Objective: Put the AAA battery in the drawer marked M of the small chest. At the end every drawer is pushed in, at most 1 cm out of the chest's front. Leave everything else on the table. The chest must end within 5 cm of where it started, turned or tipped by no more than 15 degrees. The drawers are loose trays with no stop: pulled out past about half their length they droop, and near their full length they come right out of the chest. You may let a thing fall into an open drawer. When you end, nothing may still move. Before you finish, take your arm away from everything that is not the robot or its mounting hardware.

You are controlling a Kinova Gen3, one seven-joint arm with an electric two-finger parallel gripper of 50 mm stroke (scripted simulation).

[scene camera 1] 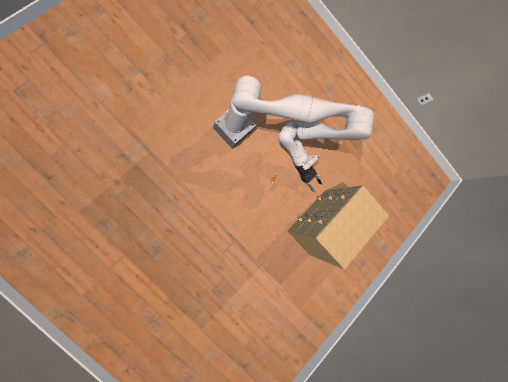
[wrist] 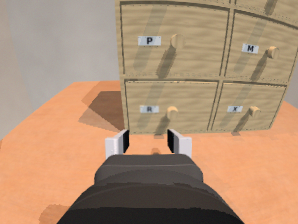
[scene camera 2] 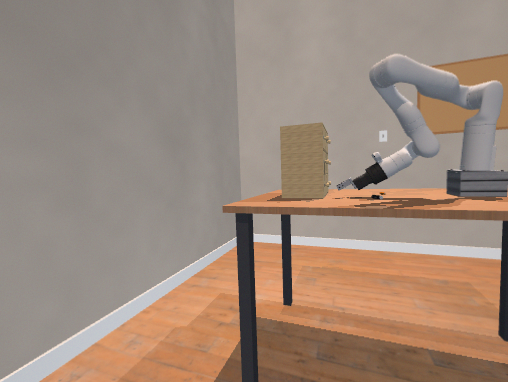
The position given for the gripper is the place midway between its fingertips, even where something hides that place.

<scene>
In view: the gripper [wrist: 148, 137] and a wooden chest [scene camera 1: 347, 233].
The wooden chest shows as well in scene camera 2 [scene camera 2: 302, 149].
</scene>
